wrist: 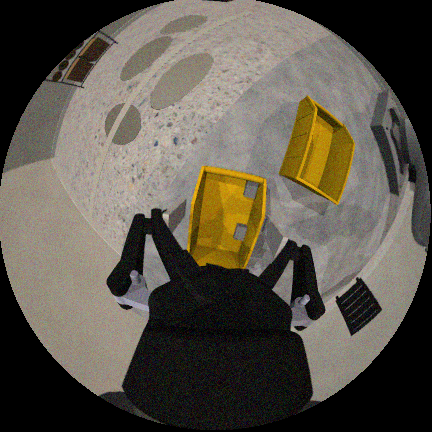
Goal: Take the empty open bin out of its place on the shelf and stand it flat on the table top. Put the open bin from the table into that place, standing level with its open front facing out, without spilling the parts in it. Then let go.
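Places are measured from the arm's base along level axes (x ahead, y left, z up), in metres.
Pixels of known places: gripper, fingertip midpoint: (225, 215).
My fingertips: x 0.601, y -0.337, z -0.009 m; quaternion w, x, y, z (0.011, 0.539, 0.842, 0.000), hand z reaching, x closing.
Note:
For each thing: its top centre in the pictures, then the offset to it from my fingertips. "spot": a spot on its surface instead. Level surfaces: height alone.
- yellow open bin, surface spot: (220, 210) spot: dy -0.002, dx +0.014, dz -0.048 m
- grey table top, its level: dz -0.051 m
- second yellow bin, surface spot: (322, 142) spot: dy +0.080, dx -0.236, dz -0.047 m
A yellow open bin (220, 210) with two small grey parts (240, 232) (251, 189) in it stands on the grey table top (280, 85). Its near end is partly hidden by the gripper's black body. My gripper (225, 215) is open, with its finger pads to the left and right of this bin in the view and a gap on each side; how high they are over the table I cannot tell. A second yellow bin (322, 142), empty, stands on the table top at the upper right, apart from the gripper. The shelf place that the task names cannot be made out.
A grey angular structure (384, 142) stands at the right edge of the table. A black slatted object (359, 306) lies at the lower right. A rack with brown boxes shows far off at the upper left. Speckled floor with round grey patches (182, 80) lies beyond the table.

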